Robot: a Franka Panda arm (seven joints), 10 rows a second.
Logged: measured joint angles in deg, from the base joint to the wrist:
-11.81 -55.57 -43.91 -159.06 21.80 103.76 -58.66
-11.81 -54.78 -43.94 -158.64 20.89 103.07 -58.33
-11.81 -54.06 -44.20 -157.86 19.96 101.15 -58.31
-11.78 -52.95 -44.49 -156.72 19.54 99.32 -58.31
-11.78 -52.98 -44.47 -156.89 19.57 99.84 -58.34
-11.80 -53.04 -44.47 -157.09 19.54 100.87 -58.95
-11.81 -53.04 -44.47 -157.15 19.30 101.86 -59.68
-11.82 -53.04 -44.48 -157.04 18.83 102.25 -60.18
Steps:
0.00 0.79 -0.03 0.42 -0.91 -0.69 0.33
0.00 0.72 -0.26 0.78 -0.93 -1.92 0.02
0.03 1.11 -0.29 1.14 -0.42 -1.83 0.00
0.00 -0.03 0.02 -0.17 0.03 0.52 -0.03
-0.02 -0.06 0.00 -0.20 -0.03 1.03 -0.61
-0.01 0.00 0.00 -0.06 -0.24 0.99 -0.73
-0.01 0.00 -0.01 0.11 -0.47 0.39 -0.50

